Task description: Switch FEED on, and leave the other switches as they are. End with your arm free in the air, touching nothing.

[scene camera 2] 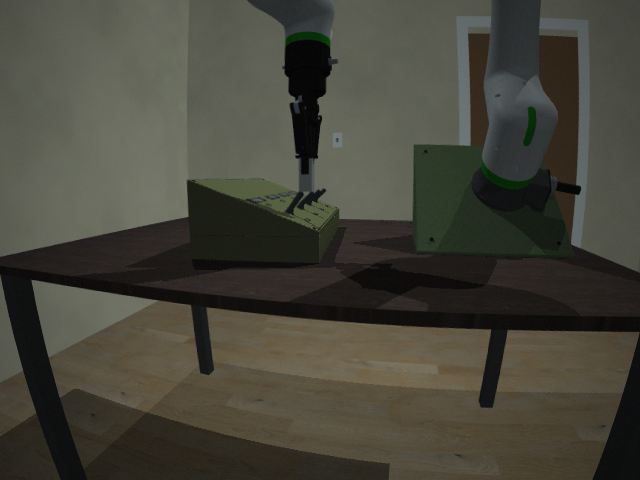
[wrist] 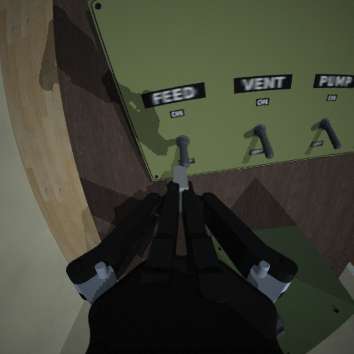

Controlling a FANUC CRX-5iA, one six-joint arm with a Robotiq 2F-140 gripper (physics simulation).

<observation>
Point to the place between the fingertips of my gripper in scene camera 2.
306,191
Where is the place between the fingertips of my gripper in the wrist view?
179,175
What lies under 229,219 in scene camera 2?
A sloped olive switch box.
</observation>
